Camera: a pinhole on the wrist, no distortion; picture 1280 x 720 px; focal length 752.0 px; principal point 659.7 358.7 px. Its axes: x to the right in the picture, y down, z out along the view. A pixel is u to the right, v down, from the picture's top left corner.
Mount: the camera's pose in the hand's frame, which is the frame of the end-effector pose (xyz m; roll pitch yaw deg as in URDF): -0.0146 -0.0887 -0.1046 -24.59 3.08 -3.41
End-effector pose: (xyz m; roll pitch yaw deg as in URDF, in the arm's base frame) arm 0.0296 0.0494 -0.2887 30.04 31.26 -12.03
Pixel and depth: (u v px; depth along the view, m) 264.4 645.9 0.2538
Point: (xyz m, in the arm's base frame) 0.0041 0.1065 -0.1068
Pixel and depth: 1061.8 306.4 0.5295
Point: 0.4455 -0.1615 -0.1347
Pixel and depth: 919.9 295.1 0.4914
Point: 0.3341 -0.1360 -0.1000
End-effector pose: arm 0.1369 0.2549 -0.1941 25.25 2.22 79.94
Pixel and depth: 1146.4 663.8 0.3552
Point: 0.0863 0.5209 0.0027
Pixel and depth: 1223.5 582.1 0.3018
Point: 0.1371 0.5004 -0.0505
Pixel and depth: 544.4 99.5 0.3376
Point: 0.2832 0.1913 0.0141
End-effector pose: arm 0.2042 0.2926 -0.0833 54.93 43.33 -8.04
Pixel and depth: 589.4 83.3 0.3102
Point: 0.2094 0.0691 -0.0093
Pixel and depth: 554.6 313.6 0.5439
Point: 0.3498 -0.0002 0.1878
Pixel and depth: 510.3 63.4 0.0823
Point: 0.1283 0.2679 -0.1216
